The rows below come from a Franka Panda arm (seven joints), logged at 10 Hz.
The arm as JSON. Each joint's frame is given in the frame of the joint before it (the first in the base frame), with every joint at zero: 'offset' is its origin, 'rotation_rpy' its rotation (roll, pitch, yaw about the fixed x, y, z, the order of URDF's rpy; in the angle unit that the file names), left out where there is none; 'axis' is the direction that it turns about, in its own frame. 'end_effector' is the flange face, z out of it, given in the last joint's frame.
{
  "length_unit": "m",
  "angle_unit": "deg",
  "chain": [
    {
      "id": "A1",
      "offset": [
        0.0,
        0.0,
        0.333
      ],
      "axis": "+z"
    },
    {
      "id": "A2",
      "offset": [
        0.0,
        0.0,
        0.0
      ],
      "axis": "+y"
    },
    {
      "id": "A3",
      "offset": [
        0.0,
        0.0,
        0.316
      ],
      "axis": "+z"
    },
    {
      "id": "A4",
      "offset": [
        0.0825,
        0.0,
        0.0
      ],
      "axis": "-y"
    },
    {
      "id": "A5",
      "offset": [
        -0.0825,
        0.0,
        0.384
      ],
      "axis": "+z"
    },
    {
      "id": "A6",
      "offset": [
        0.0,
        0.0,
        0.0
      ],
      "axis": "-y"
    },
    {
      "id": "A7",
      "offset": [
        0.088,
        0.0,
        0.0
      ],
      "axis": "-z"
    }
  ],
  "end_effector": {
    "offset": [
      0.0,
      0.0,
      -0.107
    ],
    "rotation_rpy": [
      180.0,
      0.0,
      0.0
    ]
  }
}
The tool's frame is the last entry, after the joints.
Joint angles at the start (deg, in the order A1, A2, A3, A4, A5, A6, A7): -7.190 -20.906 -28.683 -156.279 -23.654 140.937 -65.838
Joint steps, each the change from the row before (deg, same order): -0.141 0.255 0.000 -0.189 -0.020 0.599 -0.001; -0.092 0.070 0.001 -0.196 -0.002 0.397 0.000; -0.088 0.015 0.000 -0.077 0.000 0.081 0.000; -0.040 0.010 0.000 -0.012 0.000 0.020 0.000; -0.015 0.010 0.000 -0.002 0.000 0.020 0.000; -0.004 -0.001 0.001 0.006 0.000 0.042 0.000; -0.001 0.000 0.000 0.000 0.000 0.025 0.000; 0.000 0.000 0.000 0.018 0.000 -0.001 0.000; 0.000 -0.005 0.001 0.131 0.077 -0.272 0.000; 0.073 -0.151 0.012 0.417 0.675 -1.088 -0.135; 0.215 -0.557 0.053 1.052 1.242 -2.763 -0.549; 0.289 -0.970 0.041 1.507 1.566 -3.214 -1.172; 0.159 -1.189 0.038 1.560 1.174 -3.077 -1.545
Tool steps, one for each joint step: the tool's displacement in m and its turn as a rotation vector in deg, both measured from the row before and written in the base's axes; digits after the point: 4 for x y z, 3 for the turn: -0.0003 -0.0002 -0.0019 -0.048 -0.157 -0.028; -0.0005 0.0002 -0.0012 0.002 -0.148 -0.013; -0.0005 -0.0002 -0.0005 0.022 0.000 -0.066; -0.0002 -0.0002 -0.0001 0.002 0.001 -0.036; 0.0000 -0.0001 0.0000 -0.003 -0.007 -0.013; 0.0001 -0.0001 0.0001 -0.016 -0.046 0.000; 0.0000 0.0000 0.0000 -0.007 -0.024 0.002; 0.0001 -0.0001 0.0001 -0.010 -0.014 -0.003; 0.0001 -0.0005 0.0005 0.053 0.126 -0.107; 0.0002 -0.0009 0.0021 0.482 0.375 -0.461; 0.0005 -0.0018 0.0065 0.959 0.917 -0.531; 0.0015 -0.0027 0.0117 1.114 0.482 -0.128; 0.0008 -0.0032 0.0139 0.869 0.176 0.459
